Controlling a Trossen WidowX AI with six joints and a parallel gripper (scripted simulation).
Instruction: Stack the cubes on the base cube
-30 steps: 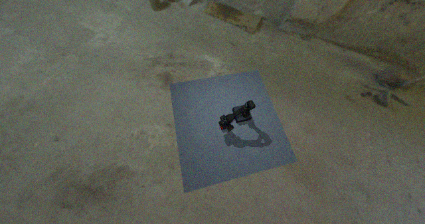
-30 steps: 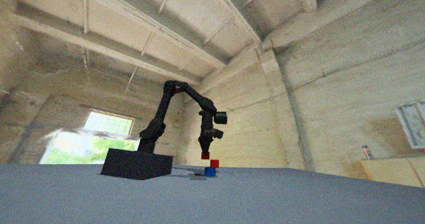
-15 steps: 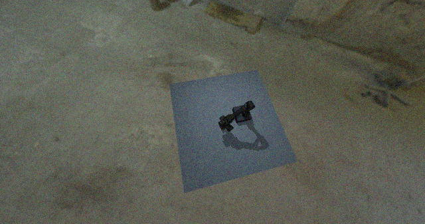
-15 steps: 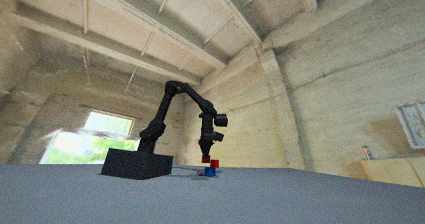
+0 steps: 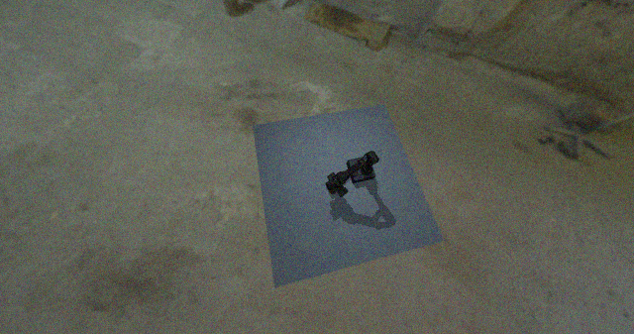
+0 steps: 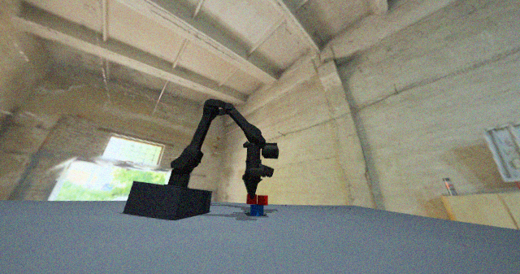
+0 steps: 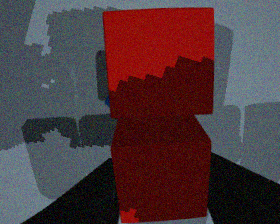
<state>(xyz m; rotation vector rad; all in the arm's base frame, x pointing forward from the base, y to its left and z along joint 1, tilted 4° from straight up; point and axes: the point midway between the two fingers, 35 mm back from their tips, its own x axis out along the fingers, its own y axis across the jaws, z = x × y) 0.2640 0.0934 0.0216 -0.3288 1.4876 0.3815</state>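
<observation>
Right now the blue cube is 40 mm below my gripper tip, 20 mm ahead of it and 10 mm to the left of it.
</observation>
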